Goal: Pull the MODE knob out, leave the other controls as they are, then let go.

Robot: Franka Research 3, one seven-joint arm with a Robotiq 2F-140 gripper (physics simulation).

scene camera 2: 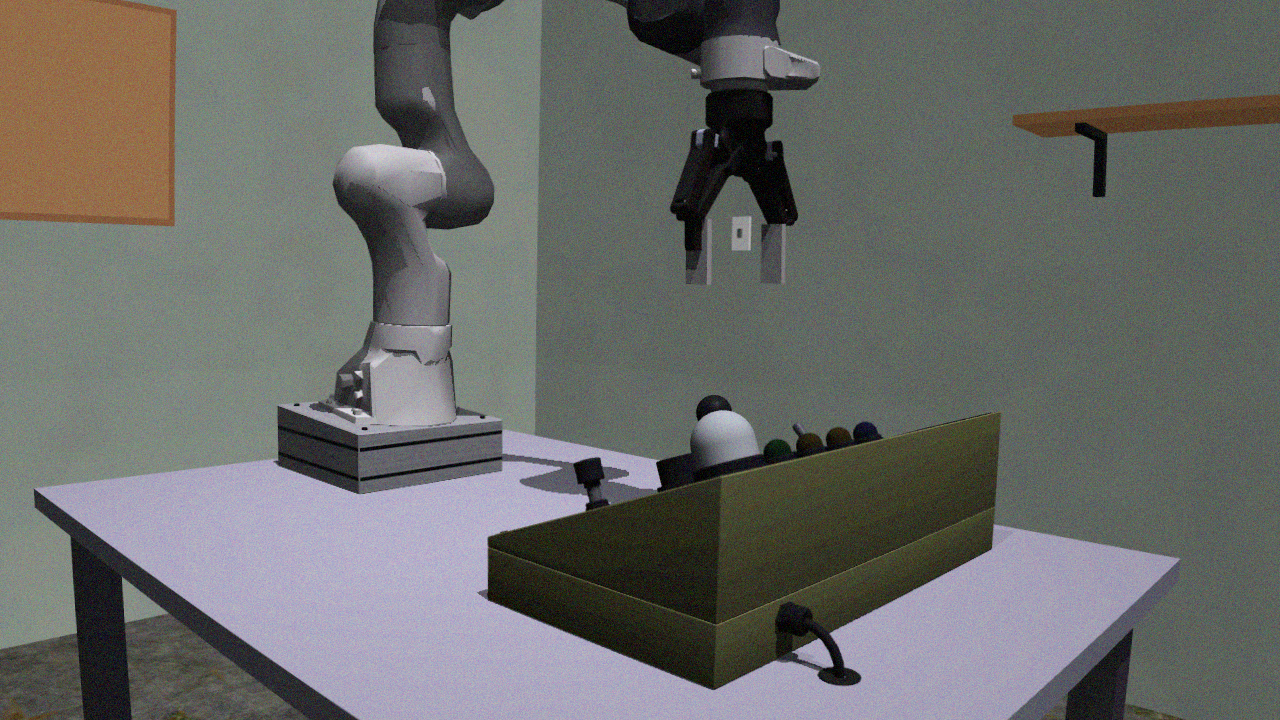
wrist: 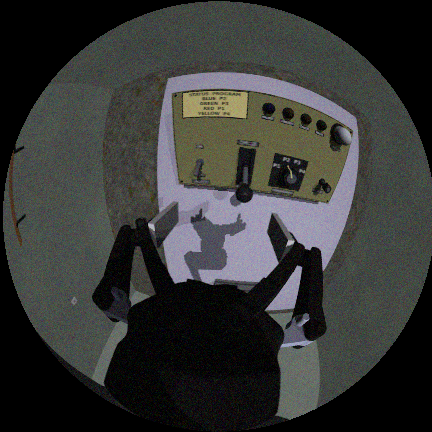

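A black knob on a short shaft (scene camera 2: 588, 471) (wrist: 325, 186) stands at the panel's lower right corner in the wrist view and fits the MODE pull knob; its label is too small to read. The olive control box (scene camera 2: 859, 501) (wrist: 215, 135) stands on the table. It also carries a rotary selector (wrist: 290, 176) marked P1 to P4, a lever with a black ball (scene camera 2: 713, 408) (wrist: 244, 193) and a toggle switch (wrist: 199, 169). My gripper (scene camera 2: 735, 279) (wrist: 223, 216) is open and empty, pointing down high above the table, apart from every control.
A large white dome (scene camera 2: 725, 440) (wrist: 341, 134) and several dark round lamps (scene camera 2: 836, 437) (wrist: 288, 114) rise from the panel. A black cable (scene camera 2: 827, 640) leaves the box's back. The table (scene camera 2: 223, 555) (wrist: 250, 250) bears the arm's base block (scene camera 2: 393, 456). A shelf (scene camera 2: 1154, 116) hangs on the wall.
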